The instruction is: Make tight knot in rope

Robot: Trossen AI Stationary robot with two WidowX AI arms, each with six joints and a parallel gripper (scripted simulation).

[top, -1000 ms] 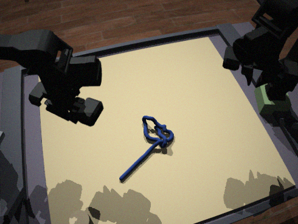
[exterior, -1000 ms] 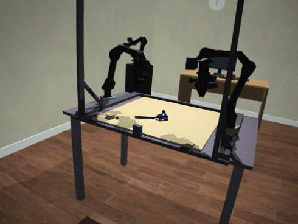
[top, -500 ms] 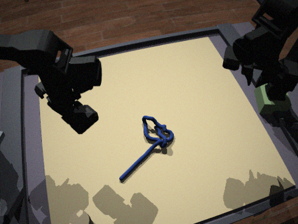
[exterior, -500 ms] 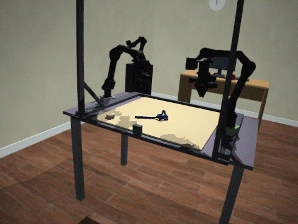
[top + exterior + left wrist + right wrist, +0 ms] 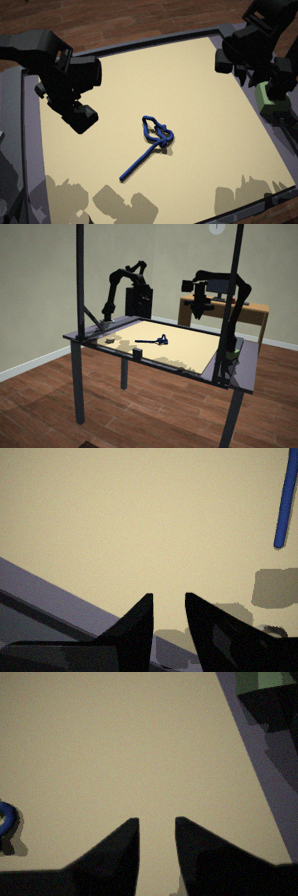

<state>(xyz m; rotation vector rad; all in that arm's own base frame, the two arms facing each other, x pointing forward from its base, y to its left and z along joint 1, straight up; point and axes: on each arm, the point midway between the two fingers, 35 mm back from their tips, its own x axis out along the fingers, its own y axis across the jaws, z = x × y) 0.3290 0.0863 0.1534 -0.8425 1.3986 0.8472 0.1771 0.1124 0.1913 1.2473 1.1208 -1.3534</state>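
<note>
The tan mat is 60 mm ahead of my right hand, 240 mm to the left of it and 240 mm below it.
</note>
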